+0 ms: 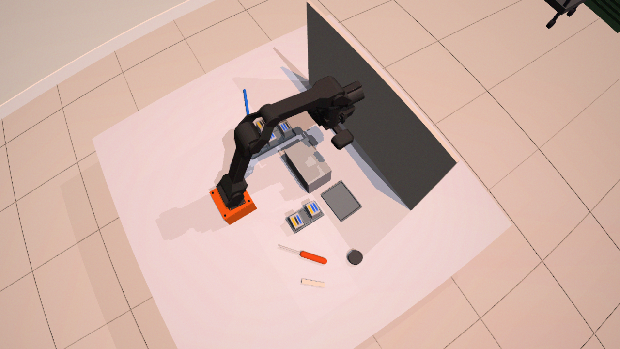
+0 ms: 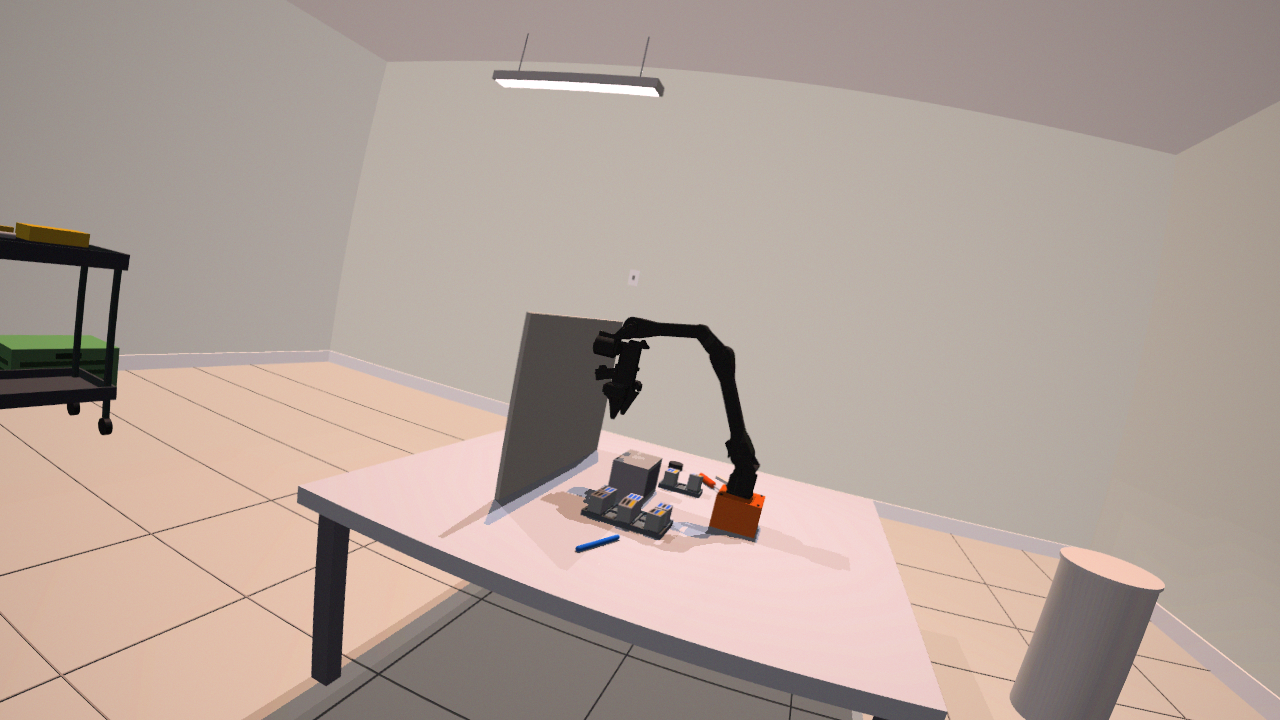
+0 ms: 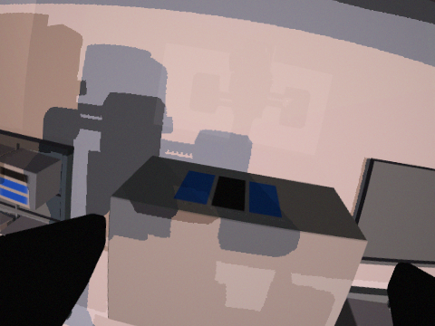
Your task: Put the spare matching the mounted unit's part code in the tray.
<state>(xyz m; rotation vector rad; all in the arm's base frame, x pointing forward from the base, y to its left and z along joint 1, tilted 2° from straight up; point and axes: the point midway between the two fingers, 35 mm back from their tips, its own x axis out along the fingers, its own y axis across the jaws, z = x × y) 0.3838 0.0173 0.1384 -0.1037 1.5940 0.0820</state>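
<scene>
The grey spare block lies 240 mm behind my gripper tip, 170 mm to the left of it and 160 mm below it. The rest, counted from my gripper tip: grey mounted unit: 90 mm behind, 150 mm below; tall dark panel: 150 mm ahead, 20 mm to the left, 20 mm above; dark flat tray: 30 mm behind, 180 mm to the right, 200 mm below.
</scene>
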